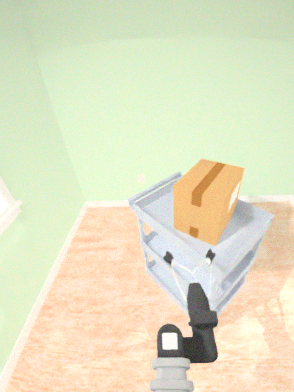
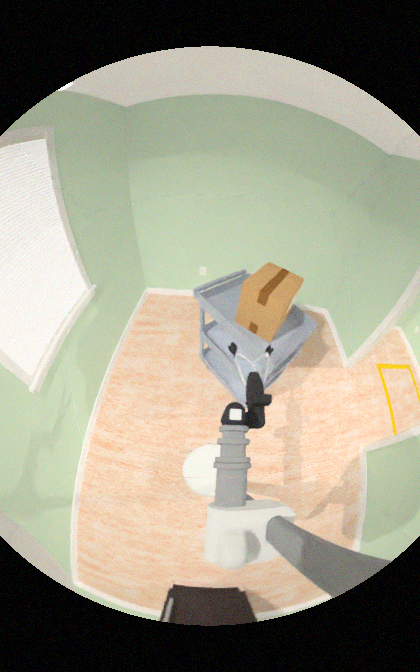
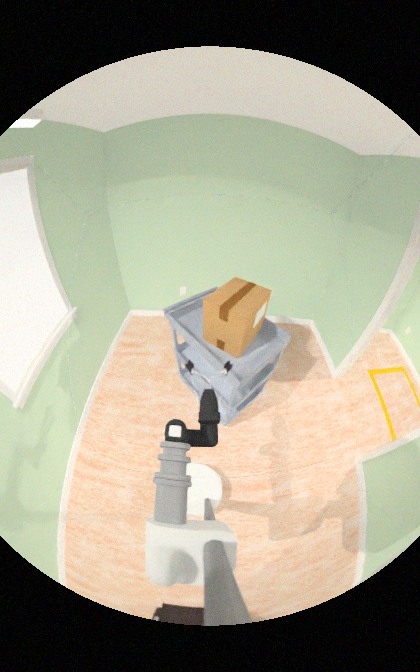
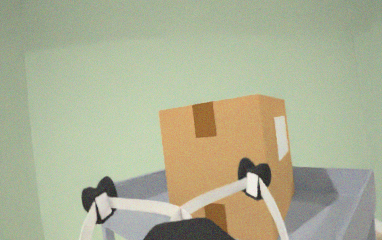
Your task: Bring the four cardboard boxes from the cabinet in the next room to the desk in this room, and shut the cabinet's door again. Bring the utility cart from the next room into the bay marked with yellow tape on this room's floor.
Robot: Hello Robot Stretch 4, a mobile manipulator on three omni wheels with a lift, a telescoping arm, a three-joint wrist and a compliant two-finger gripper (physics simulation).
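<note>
A grey-blue utility cart (image 1: 152, 202) (image 2: 220, 300) (image 3: 186, 319) (image 4: 347, 200) with three shelves stands ahead, one corner towards me, its handle bar at the left. One cardboard box (image 1: 196, 216) (image 2: 257, 307) (image 3: 225, 327) (image 4: 227, 160) with brown tape and a white label sits upright on its top shelf. My gripper (image 1: 189, 257) (image 2: 251, 349) (image 3: 209, 366) (image 4: 178, 181) is open and empty, at the cart's near side; whether it touches the cart is unclear. The yellow tape bay (image 2: 393, 366) (image 3: 386, 370) partly shows at the right, beyond the doorway. The desk does not show.
Green walls stand behind and left of the cart. A bright window (image 2: 30, 240) (image 3: 20, 280) is at the left. A wall end (image 2: 395, 480) (image 3: 395, 490) juts in at the right. A dark brown piece of furniture (image 2: 207, 606) (image 3: 182, 615) is cut off at the bottom.
</note>
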